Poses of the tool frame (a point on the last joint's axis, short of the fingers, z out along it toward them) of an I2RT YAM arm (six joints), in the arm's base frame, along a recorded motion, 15 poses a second.
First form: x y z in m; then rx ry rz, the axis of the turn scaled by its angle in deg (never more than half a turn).
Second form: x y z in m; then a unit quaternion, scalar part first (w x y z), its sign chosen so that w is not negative. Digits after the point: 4 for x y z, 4 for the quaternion.
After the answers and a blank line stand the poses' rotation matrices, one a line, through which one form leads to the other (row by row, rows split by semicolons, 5 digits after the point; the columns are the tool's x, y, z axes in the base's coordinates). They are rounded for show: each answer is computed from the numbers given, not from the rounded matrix.
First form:
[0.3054 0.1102 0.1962 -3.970 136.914 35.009]
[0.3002 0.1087 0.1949 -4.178 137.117 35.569]
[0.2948 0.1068 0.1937 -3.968 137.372 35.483]
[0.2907 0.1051 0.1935 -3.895 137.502 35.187]
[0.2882 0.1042 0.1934 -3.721 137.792 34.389]
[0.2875 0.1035 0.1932 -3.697 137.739 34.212]
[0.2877 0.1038 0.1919 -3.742 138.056 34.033]
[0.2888 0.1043 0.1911 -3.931 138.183 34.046]
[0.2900 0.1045 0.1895 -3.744 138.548 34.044]
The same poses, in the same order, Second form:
[0.3054 0.1102 0.1962 0.3307 -0.0265 0.9140 0.2337]
[0.3002 0.1087 0.1949 0.3279 -0.0279 0.9140 0.2371]
[0.2948 0.1068 0.1937 0.3261 -0.0264 0.9149 0.2363]
[0.2907 0.1051 0.1935 0.3257 -0.0259 0.9156 0.2343]
[0.2882 0.1042 0.1934 0.3250 -0.0248 0.9173 0.2289]
[0.2875 0.1035 0.1932 0.3258 -0.0246 0.9172 0.2278]
[0.2877 0.1038 0.1919 0.3236 -0.0249 0.9184 0.2264]
[0.2888 0.1043 0.1911 0.3225 -0.0261 0.9187 0.2264]
[0.2900 0.1045 0.1895 0.3196 -0.0249 0.9199 0.2260]

-0.77984 -0.20302 0.59214; 0.10614 0.88937 0.44471; -0.61691 0.40965 -0.67202
-0.78341 -0.20641 0.58623; 0.10458 0.88601 0.45172; -0.61265 0.41519 -0.67252
-0.78593 -0.20249 0.58422; 0.10577 0.88690 0.44969; -0.60921 0.41521 -0.67562
-0.78652 -0.20012 0.58425; 0.10512 0.88885 0.44597; -0.60855 0.41218 -0.67806
-0.78751 -0.19424 0.58490; 0.10336 0.89396 0.43605; -0.60758 0.40385 -0.68392
-0.78650 -0.19362 0.58645; 0.10329 0.89498 0.43399; -0.60889 0.40191 -0.68390
-0.78932 -0.19224 0.58310; 0.10080 0.89625 0.43194; -0.60565 0.39972 -0.68806
-0.79060 -0.19403 0.58078; 0.09799 0.89616 0.43278; -0.60444 0.39907 -0.68949
-0.79443 -0.19022 0.57679; 0.09876 0.89659 0.43171; -0.59927 0.39993 -0.69349

